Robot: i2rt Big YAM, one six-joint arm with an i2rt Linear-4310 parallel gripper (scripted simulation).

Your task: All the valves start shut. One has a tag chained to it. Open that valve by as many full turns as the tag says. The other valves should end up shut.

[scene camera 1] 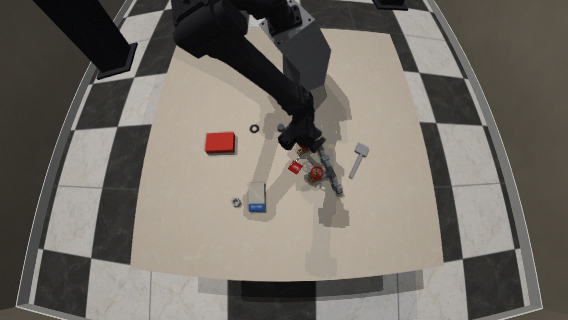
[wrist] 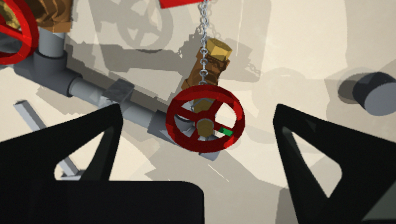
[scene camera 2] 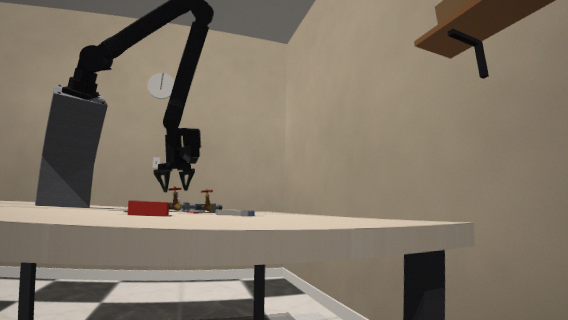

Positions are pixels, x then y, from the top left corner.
Labels:
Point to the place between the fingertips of the gripper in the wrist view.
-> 198, 112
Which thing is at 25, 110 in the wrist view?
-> A grey hammer-like tool.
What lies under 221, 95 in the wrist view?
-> A valve handwheel.

